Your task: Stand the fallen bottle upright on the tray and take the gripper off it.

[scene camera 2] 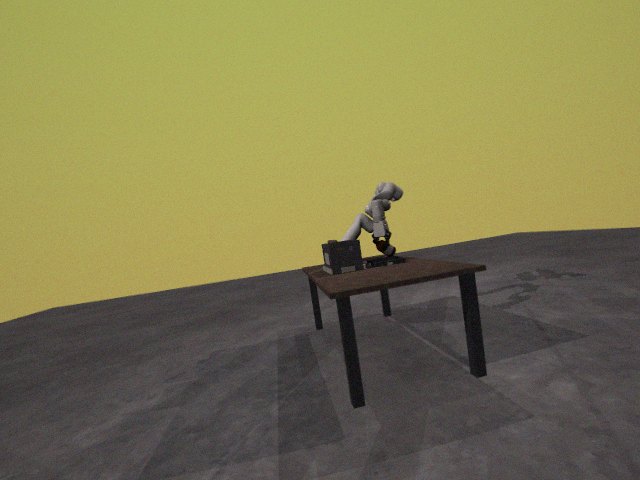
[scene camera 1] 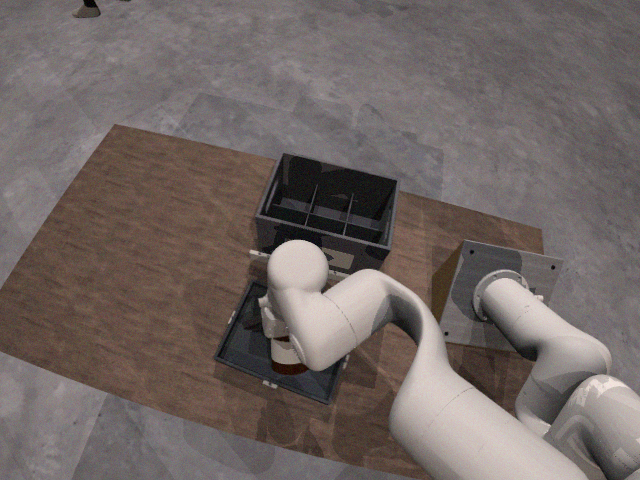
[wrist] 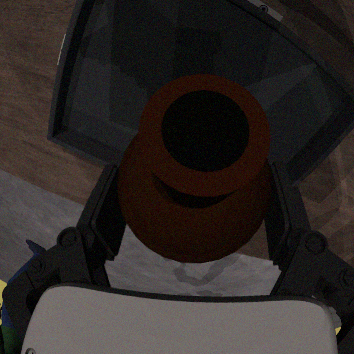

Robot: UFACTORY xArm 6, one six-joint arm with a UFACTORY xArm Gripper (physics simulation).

Labels:
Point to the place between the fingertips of my gripper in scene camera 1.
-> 289,328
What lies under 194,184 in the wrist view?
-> A brown bottle.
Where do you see a brown bottle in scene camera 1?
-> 284,361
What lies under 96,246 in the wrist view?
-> My gripper.

